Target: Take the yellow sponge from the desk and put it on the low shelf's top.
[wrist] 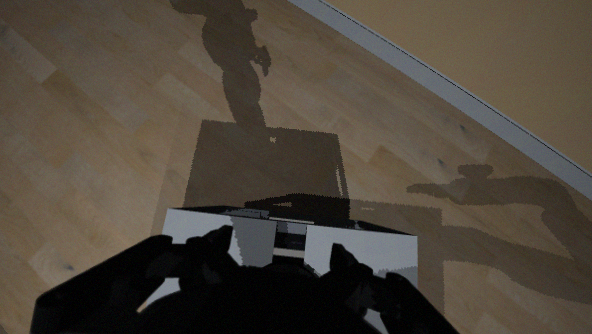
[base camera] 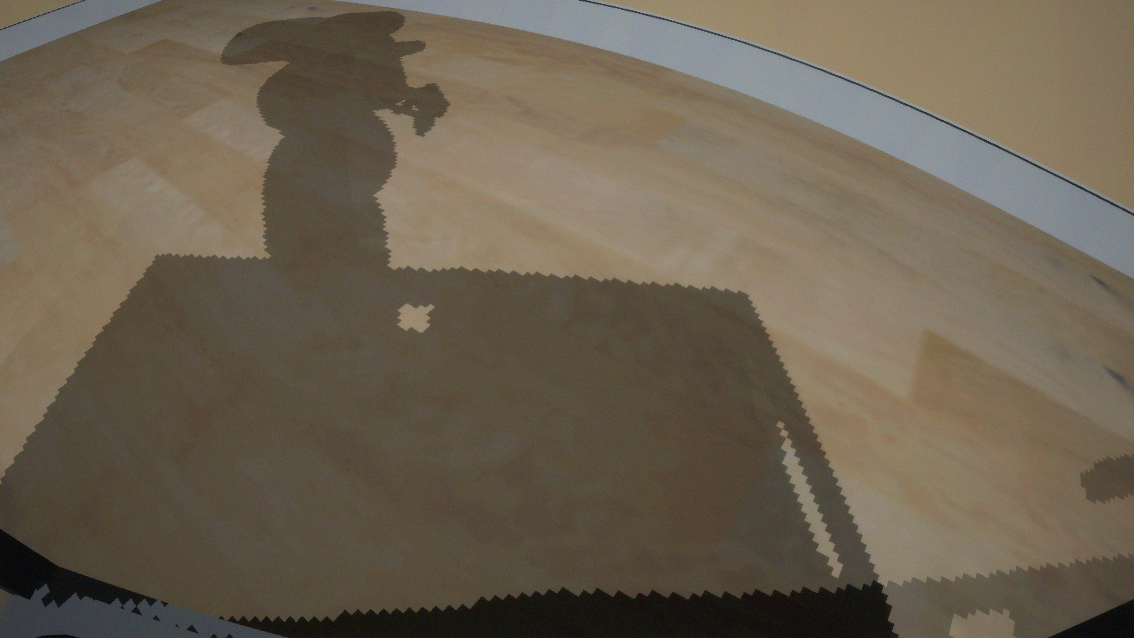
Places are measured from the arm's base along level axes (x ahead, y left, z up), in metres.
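Where they show: gripper, between the fingertips: (wrist: 281,246).
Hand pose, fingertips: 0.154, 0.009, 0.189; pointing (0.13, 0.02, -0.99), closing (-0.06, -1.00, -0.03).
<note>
After its pixels a point has its place, as x, y, z.
My gripper (wrist: 281,246) @(0.154, 0.009, 0.189) is open, its two dark fingers standing wide apart above the robot's own white base in the lower part of the wrist view. I see no object between the fingers. The yellow sponge, the desk and the low shelf do not show in the base camera view or in the wrist view.
The wooden floor (base camera: 555,182) @(0.658, 0.021, -0.397) (wrist: 120,100) @(0.561, 0.855, -0.397) bears the dark shadow of the robot and its arm. A pale baseboard (base camera: 793,103) @(0.950, -0.324, -0.381) (wrist: 425,70) @(0.829, -0.525, -0.327) and a tan wall (base camera: 991,71) @(0.822, -0.562, -0.215) (wrist: 515,60) @(0.739, -0.699, -0.138) run along the upper right. The white base (wrist: 360,250) @(0.113, -0.137, -0.014) shows below the fingers.
</note>
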